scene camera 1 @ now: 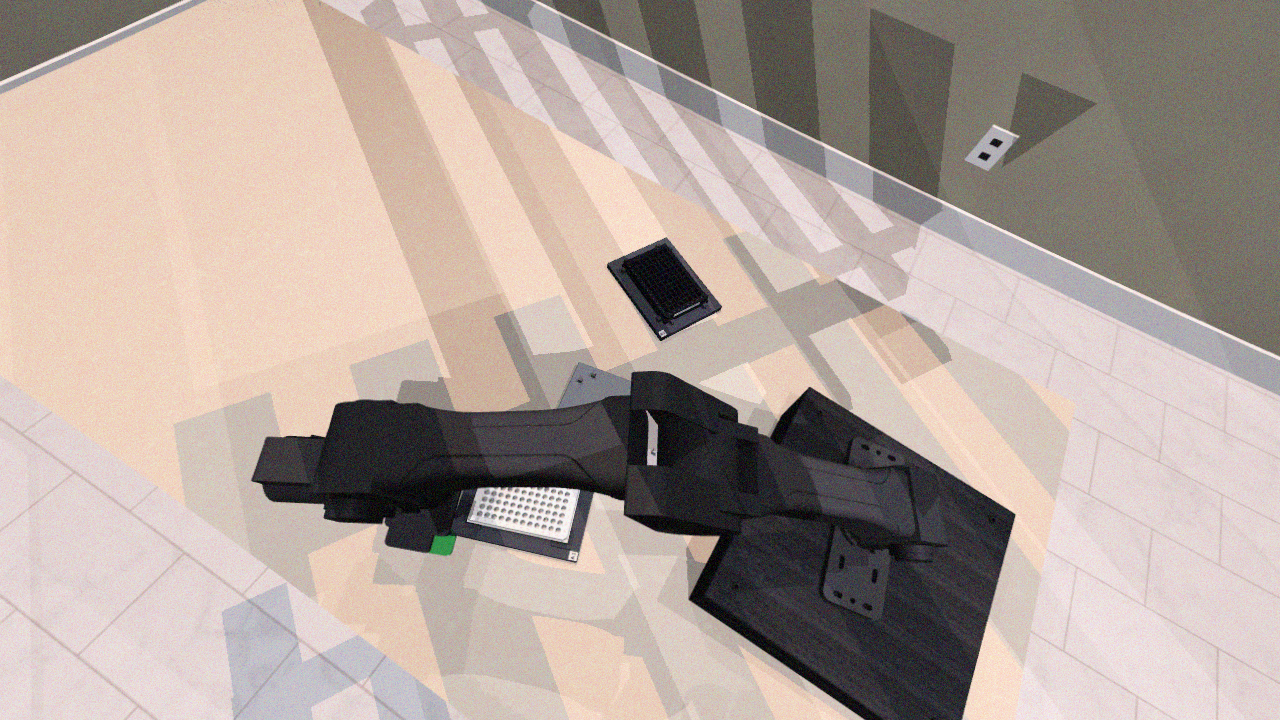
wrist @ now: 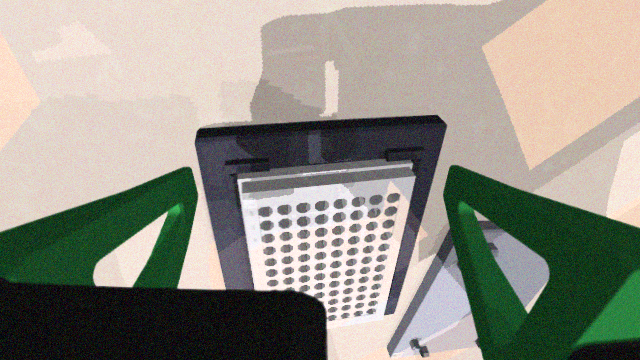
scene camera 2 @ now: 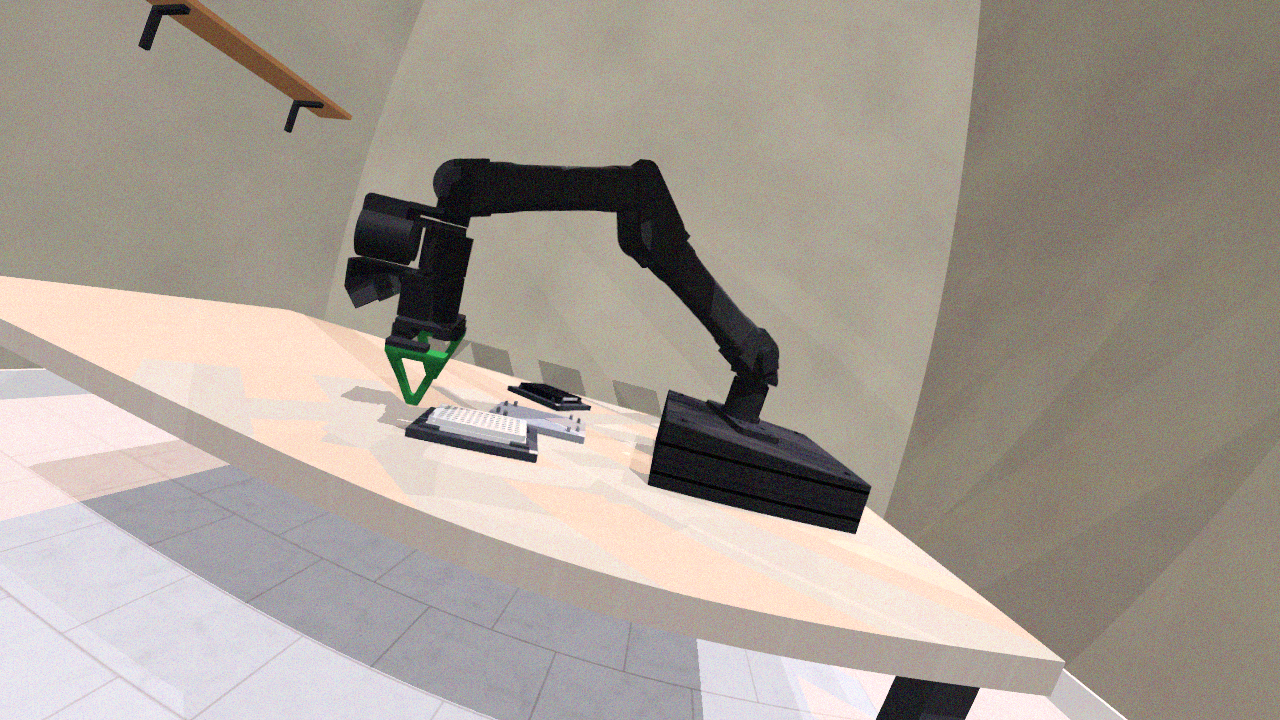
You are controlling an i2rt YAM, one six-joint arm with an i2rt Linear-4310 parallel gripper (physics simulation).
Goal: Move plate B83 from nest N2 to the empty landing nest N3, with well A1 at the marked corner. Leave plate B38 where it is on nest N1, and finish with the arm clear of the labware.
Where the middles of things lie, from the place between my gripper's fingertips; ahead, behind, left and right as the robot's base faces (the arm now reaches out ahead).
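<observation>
There's a grey nest [scene camera 1: 588, 384] here, and my hand is 4 cm above it, 14 cm beyond it and 17 cm to the left of it.
</observation>
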